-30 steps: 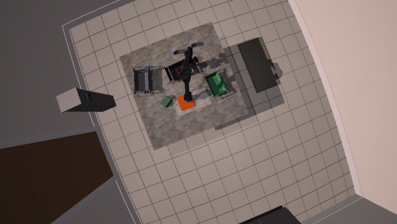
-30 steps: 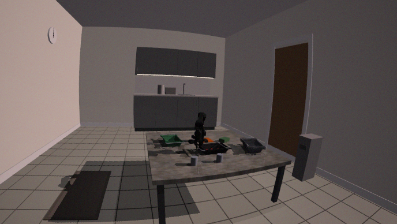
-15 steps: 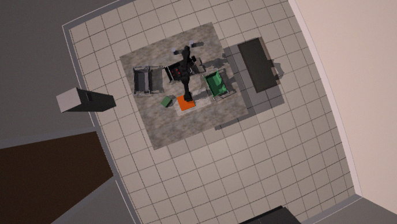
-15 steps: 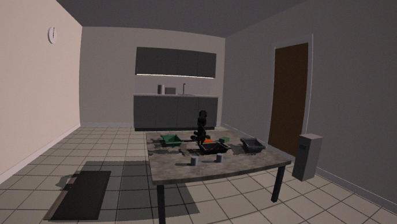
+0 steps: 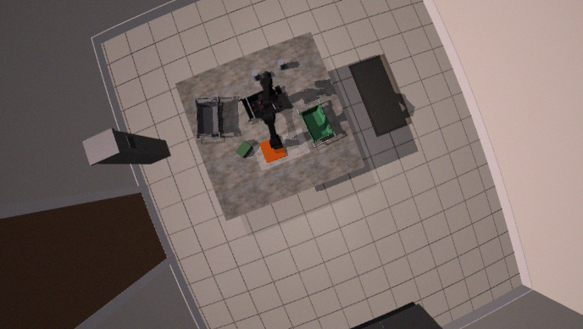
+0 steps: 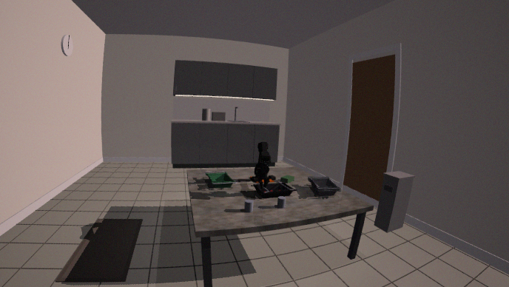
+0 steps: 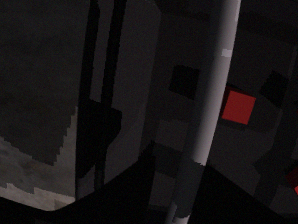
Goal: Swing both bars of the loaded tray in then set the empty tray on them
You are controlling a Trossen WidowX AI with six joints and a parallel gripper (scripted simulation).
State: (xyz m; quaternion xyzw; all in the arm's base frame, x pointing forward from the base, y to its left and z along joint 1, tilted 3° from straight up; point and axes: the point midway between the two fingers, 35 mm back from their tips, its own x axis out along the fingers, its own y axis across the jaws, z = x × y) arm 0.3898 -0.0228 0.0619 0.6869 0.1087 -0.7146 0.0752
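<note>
The green tray is 34 cm to the right of my gripper tip, 27 cm behind it and 1 cm below it. From my gripper tip the other things lie so: green block (37 cm behind, 30 cm to the left, 3 cm below).
</note>
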